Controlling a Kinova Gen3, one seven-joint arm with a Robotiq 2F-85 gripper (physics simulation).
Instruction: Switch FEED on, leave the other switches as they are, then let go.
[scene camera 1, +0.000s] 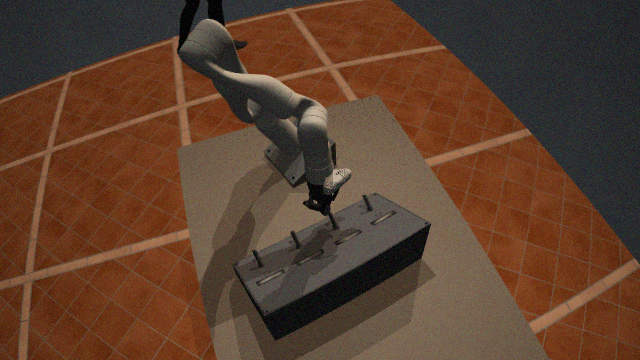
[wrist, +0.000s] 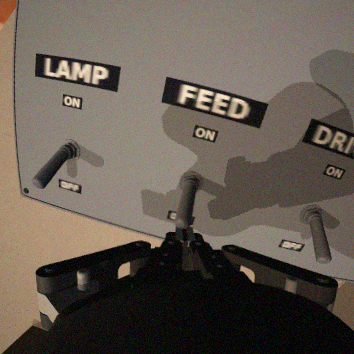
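Pixels of known places: gripper, fingertip midpoint: (scene camera 1: 325, 213) (wrist: 182, 237); arm's base at its link origin: (scene camera 1: 294, 144).
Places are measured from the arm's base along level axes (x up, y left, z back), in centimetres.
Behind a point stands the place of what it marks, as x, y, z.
The FEED switch lever (scene camera 1: 334, 222) @[4.9, -7.2, -39.3] (wrist: 187, 202) @[5.9, -7.3, -38.3] leans toward its OFF label, which it partly covers in the wrist view. My gripper (scene camera 1: 327, 213) @[5.0, -7.8, -35.3] (wrist: 182, 237) @[5.0, -7.8, -35.3] is shut and empty. Its fingertips are right at the lever's free end, on the OFF side; whether they touch is hard to tell. The LAMP lever (scene camera 1: 368, 202) @[5.2, 4.8, -38.6] (wrist: 55, 165) @[5.3, 4.3, -38.1] and the DRIVE lever (scene camera 1: 295, 240) @[5.0, -19.6, -39.0] (wrist: 318, 237) @[5.5, -18.8, -38.4] also lean to the OFF side. The grey switch box (scene camera 1: 390, 236) @[10.1, 1.0, -54.5] (wrist: 140, 30) @[7.8, -0.2, -49.8] carries the levers.
A fourth lever (scene camera 1: 257, 258) @[5.2, -31.4, -39.2] stands at the box's left end in the scene view, its label unreadable. The box stands on a beige table (scene camera 1: 465, 300) @[-6.2, 14.3, -77.6]. The arm's base plate (scene camera 1: 292, 175) @[-3.6, -6.1, -9.6] is behind it. Dark legs (scene camera 1: 215, 12) show beyond the arm.
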